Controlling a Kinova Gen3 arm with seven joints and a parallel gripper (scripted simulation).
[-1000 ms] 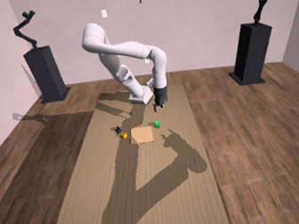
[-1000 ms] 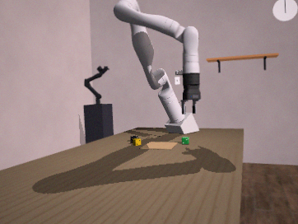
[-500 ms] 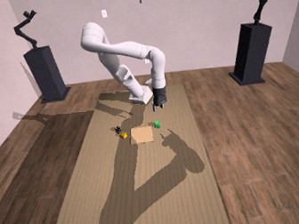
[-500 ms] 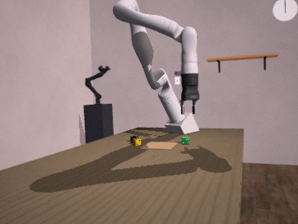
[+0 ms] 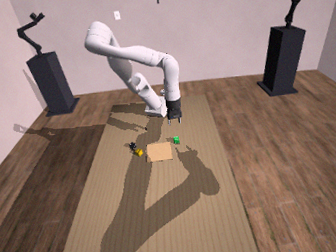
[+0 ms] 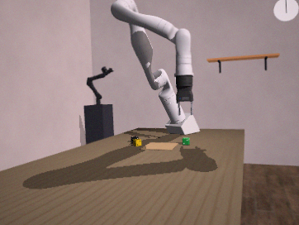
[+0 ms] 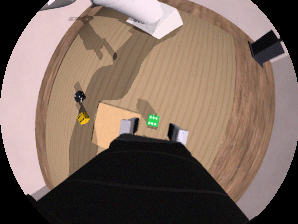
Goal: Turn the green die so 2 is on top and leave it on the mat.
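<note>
Now: the green die 14 cm below my hand. Also, from my hand: tan mat (15 cm below, 11 cm to the right, 6 cm ahead); yellow die (22 cm to the right, 14 cm below, 6 cm ahead); black die (26 cm to the right, 14 cm below).
</note>
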